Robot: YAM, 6 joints.
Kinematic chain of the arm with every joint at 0, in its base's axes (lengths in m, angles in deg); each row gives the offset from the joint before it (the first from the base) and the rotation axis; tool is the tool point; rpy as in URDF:
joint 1: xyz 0 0 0.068 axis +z
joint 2: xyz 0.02 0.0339 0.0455 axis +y
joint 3: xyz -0.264 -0.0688 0 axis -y
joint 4: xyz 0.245 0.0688 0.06 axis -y
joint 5: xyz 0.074 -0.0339 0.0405 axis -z
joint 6: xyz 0.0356 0 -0.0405 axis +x
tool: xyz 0 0 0 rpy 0 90 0
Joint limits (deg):
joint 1: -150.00..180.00
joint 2: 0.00..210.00
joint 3: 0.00..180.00
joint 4: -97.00..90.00
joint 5: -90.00..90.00
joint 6: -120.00..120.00
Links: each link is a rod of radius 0.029 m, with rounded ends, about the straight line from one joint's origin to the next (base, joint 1, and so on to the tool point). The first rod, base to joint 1, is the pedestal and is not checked.
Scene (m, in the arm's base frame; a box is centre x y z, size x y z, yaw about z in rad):
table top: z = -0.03
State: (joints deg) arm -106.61 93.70 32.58 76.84 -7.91 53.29
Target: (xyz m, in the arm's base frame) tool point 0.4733 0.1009 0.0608
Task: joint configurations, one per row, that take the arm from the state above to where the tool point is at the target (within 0.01 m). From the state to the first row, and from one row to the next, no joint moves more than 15 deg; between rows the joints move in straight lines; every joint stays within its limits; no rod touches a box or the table.
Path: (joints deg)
1: -91.90 99.79 37.77 75.23 -8.60 53.29
2: -77.19 105.88 42.96 73.62 -9.29 53.29
3: -62.49 111.97 48.16 72.01 -9.97 53.29
4: -47.78 118.06 53.35 70.40 -10.66 53.29
5: -33.07 124.15 58.54 68.79 -11.35 53.29
6: -18.36 130.24 63.73 67.18 -12.04 53.29
7: -3.65 136.33 68.93 65.57 -12.73 53.29
8: 11.06 142.42 74.12 63.96 -13.41 53.29

